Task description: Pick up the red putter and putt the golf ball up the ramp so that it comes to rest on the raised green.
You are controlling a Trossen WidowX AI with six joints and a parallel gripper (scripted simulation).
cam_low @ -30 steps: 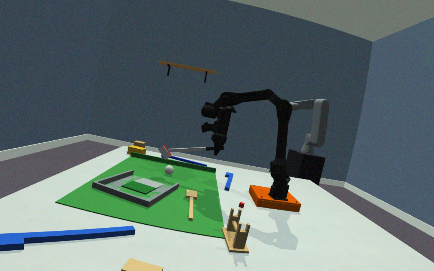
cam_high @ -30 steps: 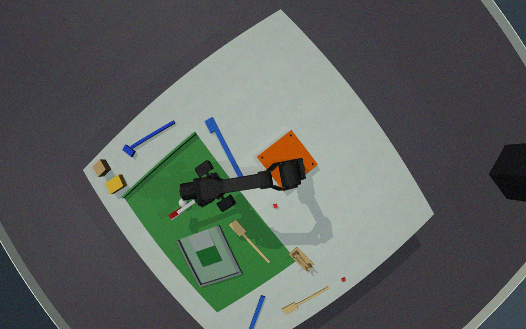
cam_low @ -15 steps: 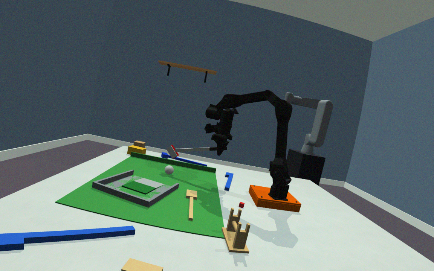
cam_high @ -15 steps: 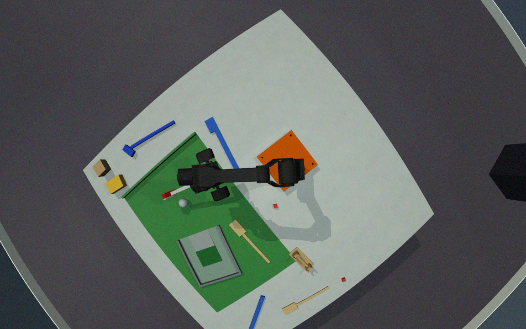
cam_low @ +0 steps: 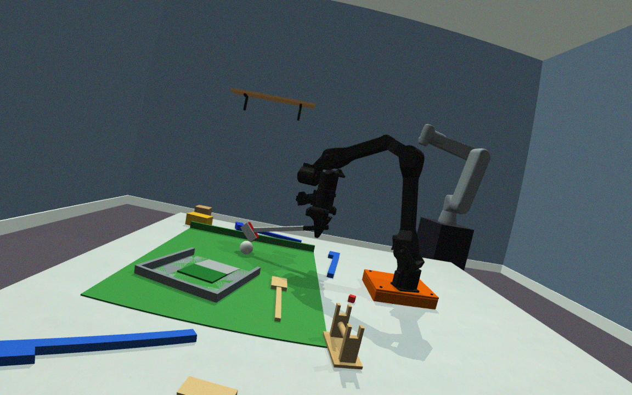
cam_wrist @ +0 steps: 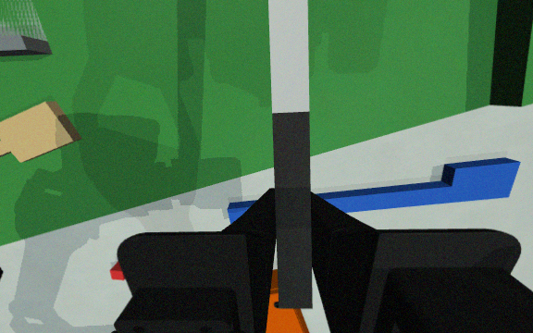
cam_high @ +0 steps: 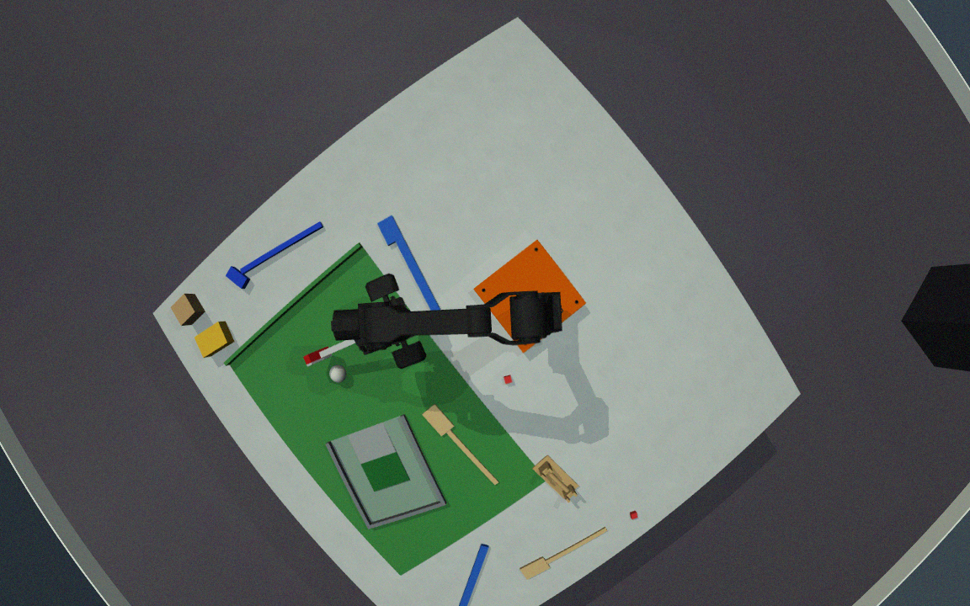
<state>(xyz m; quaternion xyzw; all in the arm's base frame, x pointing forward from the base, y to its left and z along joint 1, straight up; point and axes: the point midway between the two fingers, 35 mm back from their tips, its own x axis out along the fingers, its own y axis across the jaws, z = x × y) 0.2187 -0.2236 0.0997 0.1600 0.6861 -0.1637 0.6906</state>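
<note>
My gripper tip is 110 mm short of the red putter and 50 mm to the left of it. Round my gripper tip: white golf ball (210 mm ahead, 80 mm below, 40 mm to the right); then green mat (250 mm ahead, 110 mm to the left, 100 mm below); then dark green wall (240 mm to the right, 180 mm ahead, 80 mm below).
</note>
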